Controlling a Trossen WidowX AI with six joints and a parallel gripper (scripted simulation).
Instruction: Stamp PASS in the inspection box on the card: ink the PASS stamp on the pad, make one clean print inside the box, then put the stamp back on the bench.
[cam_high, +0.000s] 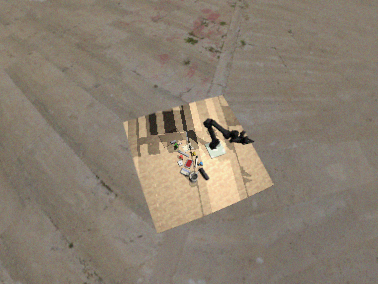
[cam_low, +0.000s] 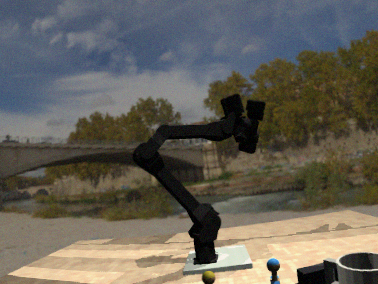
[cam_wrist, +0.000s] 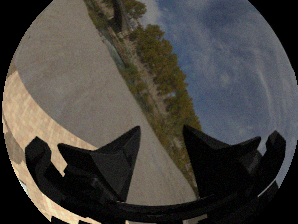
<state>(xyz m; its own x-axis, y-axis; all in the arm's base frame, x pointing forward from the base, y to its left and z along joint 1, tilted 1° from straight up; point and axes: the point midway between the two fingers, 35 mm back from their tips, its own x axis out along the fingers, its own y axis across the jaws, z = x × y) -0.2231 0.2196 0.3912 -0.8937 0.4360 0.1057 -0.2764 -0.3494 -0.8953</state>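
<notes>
Right now the green-topped stamp is 640 mm ahead of my gripper tip, 390 mm below it and 330 mm to the right of it. Also, from my gripper tip: blue-knobbed stamp 450 mm ahead, 390 mm below, 60 mm to the right; then yellow-knobbed stamp 480 mm ahead, 390 mm below, 190 mm to the right; then black block 450 mm ahead, 390 mm below, 50 mm to the left.
</notes>
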